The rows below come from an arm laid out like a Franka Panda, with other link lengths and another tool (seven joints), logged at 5 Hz.
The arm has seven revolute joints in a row. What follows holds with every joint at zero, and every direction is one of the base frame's. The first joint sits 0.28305 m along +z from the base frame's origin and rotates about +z. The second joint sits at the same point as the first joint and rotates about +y. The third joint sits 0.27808 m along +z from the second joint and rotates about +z. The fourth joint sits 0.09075 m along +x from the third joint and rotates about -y. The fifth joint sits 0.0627 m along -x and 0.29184 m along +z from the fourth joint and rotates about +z. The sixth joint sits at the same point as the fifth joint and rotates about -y. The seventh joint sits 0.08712 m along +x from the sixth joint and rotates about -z. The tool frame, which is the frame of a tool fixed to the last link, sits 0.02 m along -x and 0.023 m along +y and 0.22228 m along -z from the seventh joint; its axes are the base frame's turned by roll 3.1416, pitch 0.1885 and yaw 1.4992 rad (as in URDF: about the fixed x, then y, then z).
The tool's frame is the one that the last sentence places.
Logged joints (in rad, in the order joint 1, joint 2, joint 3, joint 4, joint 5, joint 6, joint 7), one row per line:
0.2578 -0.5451 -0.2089 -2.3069 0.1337 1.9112 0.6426
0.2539 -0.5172 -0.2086 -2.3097 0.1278 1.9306 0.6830
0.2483 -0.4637 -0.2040 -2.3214 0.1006 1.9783 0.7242
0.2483 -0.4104 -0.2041 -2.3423 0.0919 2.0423 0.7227
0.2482 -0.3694 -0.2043 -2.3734 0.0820 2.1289 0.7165
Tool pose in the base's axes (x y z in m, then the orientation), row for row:
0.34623 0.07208 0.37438 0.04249 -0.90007 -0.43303 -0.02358
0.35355 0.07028 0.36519 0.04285 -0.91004 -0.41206 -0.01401
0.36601 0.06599 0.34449 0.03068 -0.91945 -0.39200 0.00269
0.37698 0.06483 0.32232 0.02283 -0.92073 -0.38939 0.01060
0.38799 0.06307 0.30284 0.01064 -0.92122 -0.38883 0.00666
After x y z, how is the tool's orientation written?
As a quaternion, w x y z.
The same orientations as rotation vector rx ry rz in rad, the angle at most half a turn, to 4 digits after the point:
-2.7536 -1.3248 -0.0721
-2.7835 -1.2604 -0.0429
-2.8334 -1.2080 0.0083
-2.8513 -1.2058 0.0328
-2.8747 -1.2133 0.0208

